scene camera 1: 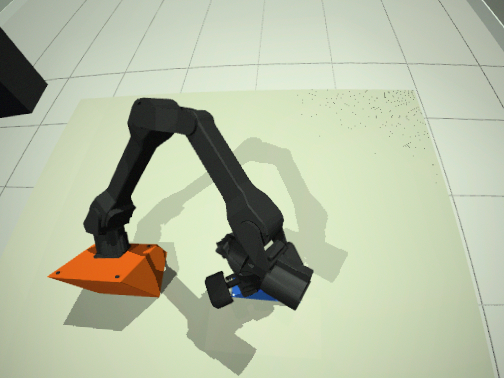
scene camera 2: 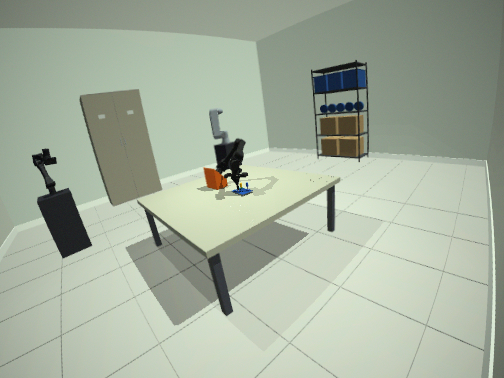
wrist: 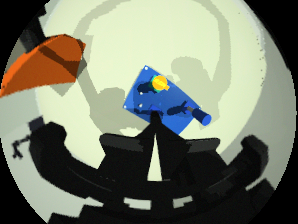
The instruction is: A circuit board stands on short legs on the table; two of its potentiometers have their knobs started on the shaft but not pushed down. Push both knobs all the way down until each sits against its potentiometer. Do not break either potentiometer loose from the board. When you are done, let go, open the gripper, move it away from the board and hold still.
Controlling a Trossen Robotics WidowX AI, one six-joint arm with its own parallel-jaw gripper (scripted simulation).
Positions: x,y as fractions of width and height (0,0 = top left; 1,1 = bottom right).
In view: the gripper (scene camera 1: 0.51,0.75).
The gripper also shows in the wrist view (wrist: 0.52,0.55).
